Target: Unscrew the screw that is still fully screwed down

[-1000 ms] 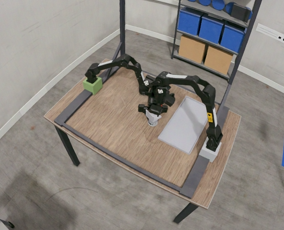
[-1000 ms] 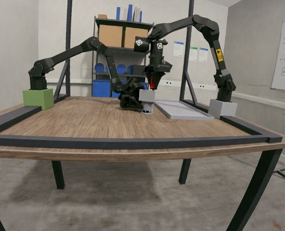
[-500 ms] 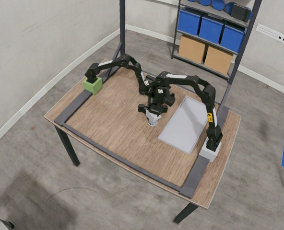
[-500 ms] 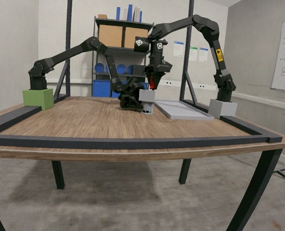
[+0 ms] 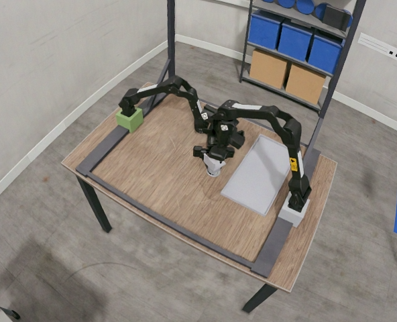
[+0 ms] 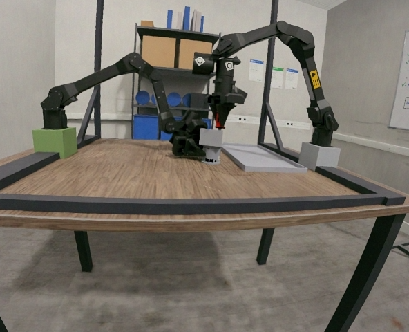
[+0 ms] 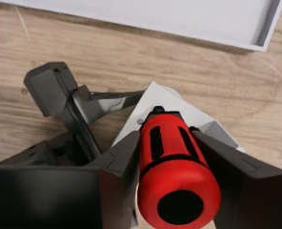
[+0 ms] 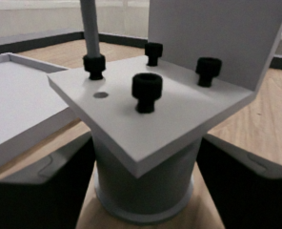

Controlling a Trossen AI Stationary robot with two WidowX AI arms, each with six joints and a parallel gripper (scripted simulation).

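Note:
The red screwdriver lies 3 cm below my left hand. From my left hand the other things lie so: grey joint module 12 cm below, 2 cm to the right, 1 cm ahead; grey bracket 8 cm below, 2 cm to the right, 1 cm ahead; shallow grey tray 17 cm to the left, 15 cm below, 12 cm behind.
The grey joint module lies 2 cm to the left of my right hand and 2 cm ahead of it. Round my right hand: grey bracket (4 cm above, 2 cm to the left, 2 cm ahead); red screwdriver (9 cm above, 4 cm to the left, 1 cm ahead); shallow grey tray (21 cm to the left, 10 cm behind, 3 cm below).

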